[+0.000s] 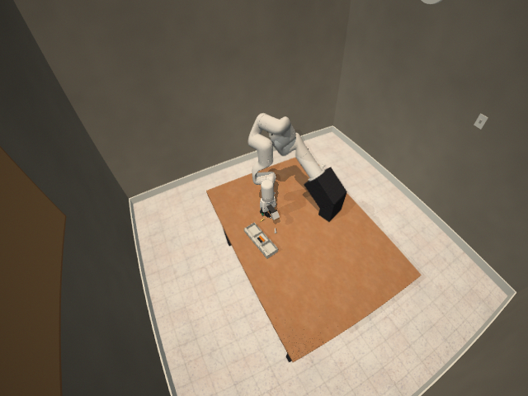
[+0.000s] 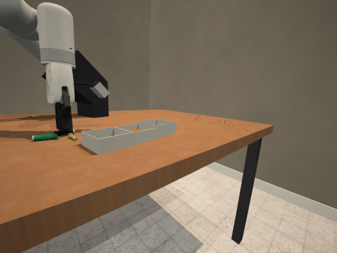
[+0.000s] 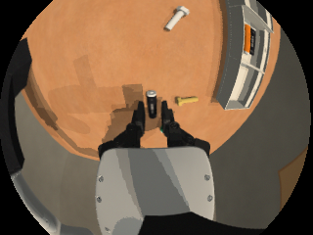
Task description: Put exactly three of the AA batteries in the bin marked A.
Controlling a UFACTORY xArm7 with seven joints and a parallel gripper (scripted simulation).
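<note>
Now: hand 3 cm above the black AA battery. Round my hand: green battery 5 cm to the right, 3 cm below, 2 cm ahead; then yellow piece 5 cm ahead, 3 cm below; then pale piece 13 cm to the left, 5 cm ahead, 3 cm below.
</note>
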